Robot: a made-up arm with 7 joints.
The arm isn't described. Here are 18 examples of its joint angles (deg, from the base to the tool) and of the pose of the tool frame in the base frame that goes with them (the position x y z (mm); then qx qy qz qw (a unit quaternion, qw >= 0)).
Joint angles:
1: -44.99 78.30 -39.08 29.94 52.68 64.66 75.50
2: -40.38 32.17 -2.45 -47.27 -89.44 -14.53 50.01
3: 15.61 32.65 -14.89 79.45 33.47 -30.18 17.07
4: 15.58 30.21 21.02 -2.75 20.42 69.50 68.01
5: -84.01 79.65 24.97 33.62 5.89 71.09 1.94
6: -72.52 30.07 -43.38 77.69 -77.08 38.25 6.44
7: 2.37 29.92 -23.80 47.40 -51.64 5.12 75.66
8: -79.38 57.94 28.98 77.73 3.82 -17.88 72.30
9: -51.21 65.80 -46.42 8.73 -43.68 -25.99 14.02
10: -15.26 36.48 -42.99 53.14 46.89 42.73 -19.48
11: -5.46 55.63 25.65 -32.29 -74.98 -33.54 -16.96
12: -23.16 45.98 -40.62 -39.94 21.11 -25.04 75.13
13: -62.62 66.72 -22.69 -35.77 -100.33 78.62 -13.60
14: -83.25 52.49 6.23 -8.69 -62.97 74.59 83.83
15: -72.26 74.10 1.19 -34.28 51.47 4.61 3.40
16: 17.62 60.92 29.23 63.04 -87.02 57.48 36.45
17: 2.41 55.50 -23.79 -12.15 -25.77 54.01 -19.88
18: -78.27 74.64 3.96 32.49 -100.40 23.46 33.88
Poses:
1: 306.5 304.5 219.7 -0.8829 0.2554 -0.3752 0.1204
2: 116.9 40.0 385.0 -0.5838 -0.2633 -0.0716 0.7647
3: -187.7 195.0 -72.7 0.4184 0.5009 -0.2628 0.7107
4: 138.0 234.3 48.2 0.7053 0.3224 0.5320 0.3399
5: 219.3 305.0 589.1 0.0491 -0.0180 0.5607 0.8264
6: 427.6 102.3 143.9 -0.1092 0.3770 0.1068 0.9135
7: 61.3 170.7 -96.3 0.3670 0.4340 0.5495 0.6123
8: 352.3 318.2 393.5 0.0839 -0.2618 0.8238 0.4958
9: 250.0 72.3 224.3 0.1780 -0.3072 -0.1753 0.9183
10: 56.0 175.6 -114.9 0.6563 0.5955 -0.2448 0.3933
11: 121.2 110.7 317.3 -0.1108 -0.6118 -0.2323 0.7480
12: 57.0 -40.2 233.7 -0.0509 -0.6597 0.0391 0.7488
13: 140.1 -35.4 371.5 0.0918 0.3226 -0.6271 0.7030
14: 230.6 45.9 543.9 0.1097 -0.1726 0.4418 0.8735
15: 183.7 8.5 441.2 0.7139 -0.6310 0.2360 0.1909
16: 5.1 466.0 81.7 -0.1873 0.5273 0.6792 0.4749
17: 121.9 55.7 77.0 0.1454 0.5410 -0.2791 0.7799
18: 254.4 259.3 556.0 -0.3804 -0.2670 0.2070 0.8609
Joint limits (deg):
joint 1: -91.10..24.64
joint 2: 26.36..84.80
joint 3: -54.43..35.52
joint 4: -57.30..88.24
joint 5: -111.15..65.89
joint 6: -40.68..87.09
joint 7: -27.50..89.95
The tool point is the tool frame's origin. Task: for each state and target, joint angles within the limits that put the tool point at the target. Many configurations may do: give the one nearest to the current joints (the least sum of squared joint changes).
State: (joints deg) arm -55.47 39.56 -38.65 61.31 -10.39 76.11 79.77
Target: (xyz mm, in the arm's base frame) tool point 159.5 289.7 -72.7
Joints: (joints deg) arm -33.76 37.84 -40.44 78.89 -10.72 71.84 77.46
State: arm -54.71 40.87 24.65 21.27 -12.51 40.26 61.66
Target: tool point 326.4 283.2 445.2
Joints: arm -63.28 53.67 33.27 30.46 -12.26 42.09 62.42
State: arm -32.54 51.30 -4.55 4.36 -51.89 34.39 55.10
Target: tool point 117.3 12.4 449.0
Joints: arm -55.25 52.31 12.54 -40.96 -54.93 21.31 52.71
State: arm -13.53 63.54 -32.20 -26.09 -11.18 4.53 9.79
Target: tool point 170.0 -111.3 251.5
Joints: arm -44.83 26.36 -35.71 -16.29 -7.63 15.11 14.72
